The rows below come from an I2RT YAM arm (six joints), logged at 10 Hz.
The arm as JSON. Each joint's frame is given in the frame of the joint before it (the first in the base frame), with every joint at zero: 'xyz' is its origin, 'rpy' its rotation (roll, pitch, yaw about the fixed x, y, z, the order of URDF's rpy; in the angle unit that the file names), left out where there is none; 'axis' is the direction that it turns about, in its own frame. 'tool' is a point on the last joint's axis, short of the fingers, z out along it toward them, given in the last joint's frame.
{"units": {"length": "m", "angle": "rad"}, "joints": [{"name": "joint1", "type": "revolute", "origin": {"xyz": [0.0, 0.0, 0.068], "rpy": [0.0, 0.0, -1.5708]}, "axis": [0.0, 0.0, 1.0]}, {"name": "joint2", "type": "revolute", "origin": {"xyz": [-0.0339, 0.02, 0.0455], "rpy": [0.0, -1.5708, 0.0]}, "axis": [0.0, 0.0, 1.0]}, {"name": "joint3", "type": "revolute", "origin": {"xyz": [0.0, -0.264, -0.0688], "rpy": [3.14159, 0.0, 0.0]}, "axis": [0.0, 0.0, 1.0]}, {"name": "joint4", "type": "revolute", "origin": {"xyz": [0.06, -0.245, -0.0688]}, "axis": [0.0, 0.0, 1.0]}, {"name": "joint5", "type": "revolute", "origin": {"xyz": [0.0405, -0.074, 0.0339], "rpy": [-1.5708, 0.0, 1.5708]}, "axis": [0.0, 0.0, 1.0]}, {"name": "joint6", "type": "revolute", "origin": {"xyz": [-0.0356, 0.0, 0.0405], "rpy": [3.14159, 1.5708, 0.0]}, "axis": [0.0, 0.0, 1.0]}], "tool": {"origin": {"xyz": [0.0, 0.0, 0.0], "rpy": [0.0, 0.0, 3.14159]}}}
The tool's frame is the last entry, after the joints.
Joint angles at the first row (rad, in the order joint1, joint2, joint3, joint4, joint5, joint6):
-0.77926, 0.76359, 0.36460, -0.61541, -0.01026, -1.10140
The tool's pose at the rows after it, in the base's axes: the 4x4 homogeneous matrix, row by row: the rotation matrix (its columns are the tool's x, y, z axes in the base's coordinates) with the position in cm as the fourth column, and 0 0 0 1 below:
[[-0.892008, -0.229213, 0.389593, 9.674], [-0.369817, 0.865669, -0.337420, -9.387], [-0.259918, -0.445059, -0.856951, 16.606], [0, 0, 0, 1]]
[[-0.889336, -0.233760, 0.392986, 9.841], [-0.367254, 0.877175, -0.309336, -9.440], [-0.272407, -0.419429, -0.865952, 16.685], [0, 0, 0, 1]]
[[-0.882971, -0.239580, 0.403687, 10.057], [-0.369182, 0.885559, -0.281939, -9.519], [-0.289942, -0.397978, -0.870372, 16.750], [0, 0, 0, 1]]
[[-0.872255, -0.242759, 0.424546, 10.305], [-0.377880, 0.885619, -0.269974, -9.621], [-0.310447, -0.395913, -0.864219, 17.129], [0, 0, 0, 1]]
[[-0.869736, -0.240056, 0.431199, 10.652], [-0.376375, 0.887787, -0.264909, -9.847], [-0.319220, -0.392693, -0.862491, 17.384], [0, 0, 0, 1]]
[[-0.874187, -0.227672, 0.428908, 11.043], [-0.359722, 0.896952, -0.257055, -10.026], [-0.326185, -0.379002, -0.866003, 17.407], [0, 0, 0, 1]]
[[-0.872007, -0.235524, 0.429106, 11.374], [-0.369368, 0.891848, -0.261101, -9.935], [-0.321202, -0.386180, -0.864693, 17.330], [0, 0, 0, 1]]
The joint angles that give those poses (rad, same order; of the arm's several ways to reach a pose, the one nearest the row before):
-0.77925, 0.76007, 0.37921, -0.64941, -0.03375, -1.09836
-0.77924, 0.78026, 0.39145, -0.66098, -0.05613, -1.09222
-0.77929, 0.79982, 0.40147, -0.66378, -0.08323, -1.08916
-0.77773, 0.80712, 0.41645, -0.66265, -0.10574, -1.08913
-0.77357, 0.82836, 0.43195, -0.65461, -0.11200, -1.08110
-0.76364, 0.85612, 0.44255, -0.64445, -0.11118, -1.05471
-0.74082, 0.86519, 0.44127, -0.62882, -0.09709, -1.04545

